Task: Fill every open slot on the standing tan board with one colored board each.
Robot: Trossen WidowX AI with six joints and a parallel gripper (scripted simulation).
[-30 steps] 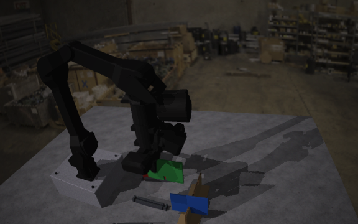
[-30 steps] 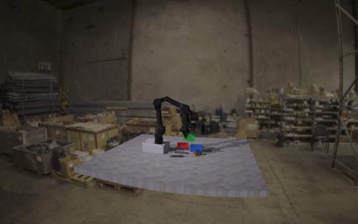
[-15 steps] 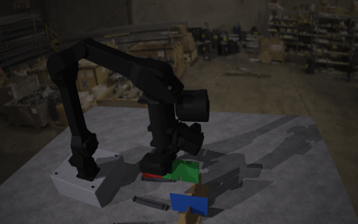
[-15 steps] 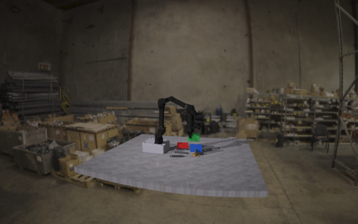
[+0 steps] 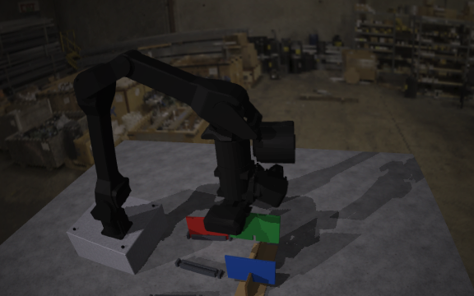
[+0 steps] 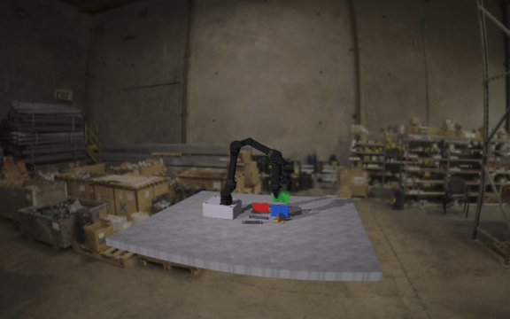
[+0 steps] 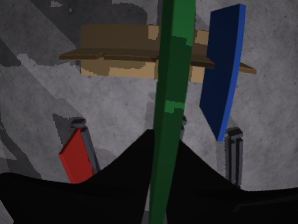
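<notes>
Right now the tan board is 100 mm below my gripper tip and 30 mm ahead of it. Round my gripper tip: blue board 80 mm below, 50 mm to the right, 30 mm ahead; then green board 30 mm ahead; then red board 110 mm behind, 100 mm to the left, 100 mm below.
</notes>
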